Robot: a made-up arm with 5 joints.
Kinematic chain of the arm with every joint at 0, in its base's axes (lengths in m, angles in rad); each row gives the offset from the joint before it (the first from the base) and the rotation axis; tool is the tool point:
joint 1: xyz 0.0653 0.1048 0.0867 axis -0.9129 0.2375 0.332
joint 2: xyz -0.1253 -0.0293 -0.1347 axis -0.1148 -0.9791 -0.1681
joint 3: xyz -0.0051 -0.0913 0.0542 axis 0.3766 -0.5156 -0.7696
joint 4: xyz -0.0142 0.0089 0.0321 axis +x
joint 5: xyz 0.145 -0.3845 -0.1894 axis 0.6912 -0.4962 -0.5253
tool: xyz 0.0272 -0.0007 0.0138
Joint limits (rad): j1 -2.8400..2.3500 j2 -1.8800..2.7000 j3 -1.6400..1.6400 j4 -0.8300..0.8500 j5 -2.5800..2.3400
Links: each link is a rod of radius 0.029 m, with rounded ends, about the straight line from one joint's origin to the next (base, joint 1, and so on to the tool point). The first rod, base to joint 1, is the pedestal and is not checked.
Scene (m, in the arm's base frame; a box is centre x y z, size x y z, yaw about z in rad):
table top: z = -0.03
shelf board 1: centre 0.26 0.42 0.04 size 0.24 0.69 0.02 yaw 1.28
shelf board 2: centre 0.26 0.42 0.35 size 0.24 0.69 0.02 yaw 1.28
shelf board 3: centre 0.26 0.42 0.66 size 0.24 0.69 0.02 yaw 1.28
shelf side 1: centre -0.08 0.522 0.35 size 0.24 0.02 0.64 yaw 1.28
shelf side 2: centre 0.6 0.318 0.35 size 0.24 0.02 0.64 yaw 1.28
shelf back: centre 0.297 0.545 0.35 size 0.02 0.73 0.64 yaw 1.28
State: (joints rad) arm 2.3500 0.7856 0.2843 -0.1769 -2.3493
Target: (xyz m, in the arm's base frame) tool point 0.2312 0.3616 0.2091
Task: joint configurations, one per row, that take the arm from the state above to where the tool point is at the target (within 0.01 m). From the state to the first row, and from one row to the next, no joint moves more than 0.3 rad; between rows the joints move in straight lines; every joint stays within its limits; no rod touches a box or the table.
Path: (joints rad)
1: 2.2764 0.8518 0.5470 -0.0151 -2.4070
2: 2.2028 0.9179 0.8096 0.1467 -2.4646
3: 2.1293 0.9841 1.0723 0.3085 -2.5223
4: 2.0557 1.0503 1.3349 0.4703 -2.5800
5: 2.1538 1.2895 1.1395 0.5633 -2.5220
6: 2.2519 1.5286 0.9441 0.6563 -2.4640
7: 2.3500 1.7678 0.7487 0.7493 -2.4060
8: 2.1780 1.8978 0.6624 0.7986 -2.2406

